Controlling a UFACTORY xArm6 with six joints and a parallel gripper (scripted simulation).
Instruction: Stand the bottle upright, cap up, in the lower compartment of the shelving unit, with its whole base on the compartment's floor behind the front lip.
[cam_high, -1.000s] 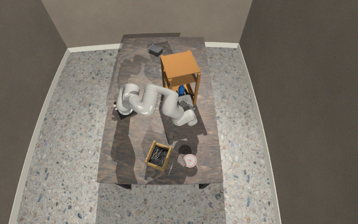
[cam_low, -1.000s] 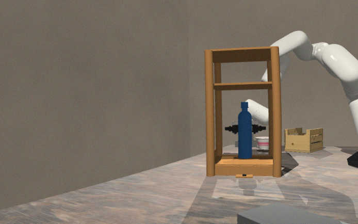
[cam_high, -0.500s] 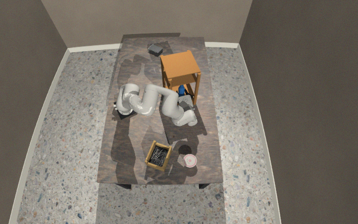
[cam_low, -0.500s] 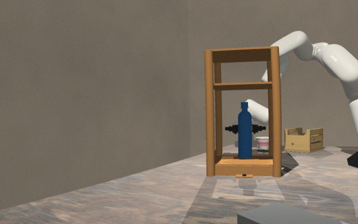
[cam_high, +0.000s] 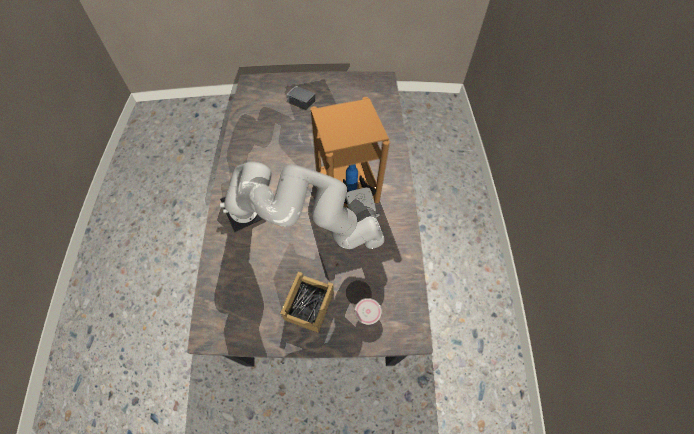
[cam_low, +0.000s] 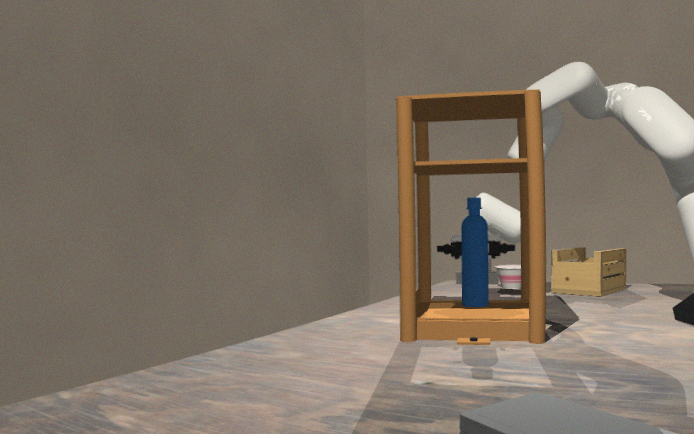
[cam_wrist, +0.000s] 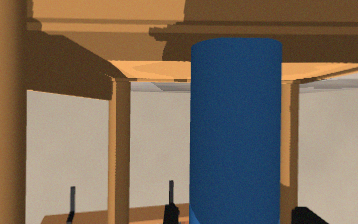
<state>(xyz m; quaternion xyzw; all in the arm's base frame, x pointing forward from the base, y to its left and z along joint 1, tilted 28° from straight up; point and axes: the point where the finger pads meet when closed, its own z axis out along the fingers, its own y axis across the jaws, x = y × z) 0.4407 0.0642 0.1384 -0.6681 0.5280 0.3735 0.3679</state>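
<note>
Now: the orange shelving unit 80 mm to the left of my hand, 60 mm above it and 10 mm behind it. From my hand the other things lie so: pink-rimmed white bowl (500 mm to the right, 100 mm below, 30 mm behind); then grey block (660 mm to the left, 160 mm behind, 110 mm below).
</note>
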